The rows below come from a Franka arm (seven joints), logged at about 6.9 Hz.
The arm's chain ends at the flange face. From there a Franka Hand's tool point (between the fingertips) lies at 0.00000 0.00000 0.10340 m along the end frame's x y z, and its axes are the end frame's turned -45 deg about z.
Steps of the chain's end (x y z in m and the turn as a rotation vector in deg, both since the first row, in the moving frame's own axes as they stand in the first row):
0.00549 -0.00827 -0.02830 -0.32 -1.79 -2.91
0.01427 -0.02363 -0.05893 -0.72 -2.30 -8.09
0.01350 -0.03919 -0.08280 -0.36 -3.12 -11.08
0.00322 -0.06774 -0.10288 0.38 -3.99 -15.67
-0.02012 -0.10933 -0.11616 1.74 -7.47 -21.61
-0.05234 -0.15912 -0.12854 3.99 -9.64 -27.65
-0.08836 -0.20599 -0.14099 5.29 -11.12 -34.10
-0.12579 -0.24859 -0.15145 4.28 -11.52 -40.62
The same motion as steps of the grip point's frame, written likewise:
0.00699 -0.00377 -0.02835 1.04 -1.49 -2.91
0.02282 -0.00836 -0.05902 1.12 -2.14 -8.09
0.03251 -0.02124 -0.08295 1.95 -2.46 -11.08
0.04487 -0.05050 -0.10313 3.09 -2.55 -15.67
0.05378 -0.10162 -0.11707 6.51 -4.05 -21.61
0.06451 -0.16446 -0.13022 9.64 -4.00 -27.65
0.07020 -0.22557 -0.14330 11.60 -4.12 -34.10
0.07159 -0.27997 -0.15372 11.17 -5.12 -40.62

